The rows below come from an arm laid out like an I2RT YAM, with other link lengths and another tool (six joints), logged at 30 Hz.
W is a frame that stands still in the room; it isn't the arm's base.
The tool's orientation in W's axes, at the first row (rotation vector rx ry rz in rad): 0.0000, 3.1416, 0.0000
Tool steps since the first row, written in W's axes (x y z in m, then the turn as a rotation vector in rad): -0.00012, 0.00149, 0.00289, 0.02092, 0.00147, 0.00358; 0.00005, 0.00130, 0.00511, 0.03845, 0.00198, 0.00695; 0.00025, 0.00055, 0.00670, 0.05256, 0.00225, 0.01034; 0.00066, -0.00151, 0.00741, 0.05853, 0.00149, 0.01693; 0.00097, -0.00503, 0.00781, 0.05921, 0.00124, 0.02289; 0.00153, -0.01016, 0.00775, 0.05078, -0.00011, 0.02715; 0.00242, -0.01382, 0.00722, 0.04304, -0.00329, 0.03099
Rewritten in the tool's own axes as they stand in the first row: 0.00012, 0.00149, -0.00289, -0.02092, 0.00147, -0.00358; -0.00005, 0.00130, -0.00511, -0.03845, 0.00198, -0.00695; -0.00025, 0.00055, -0.00670, -0.05256, 0.00225, -0.01034; -0.00066, -0.00151, -0.00741, -0.05853, 0.00149, -0.01693; -0.00097, -0.00503, -0.00781, -0.05921, 0.00124, -0.02289; -0.00153, -0.01016, -0.00775, -0.05078, -0.00011, -0.02715; -0.00242, -0.01382, -0.00722, -0.04304, -0.00329, -0.03099
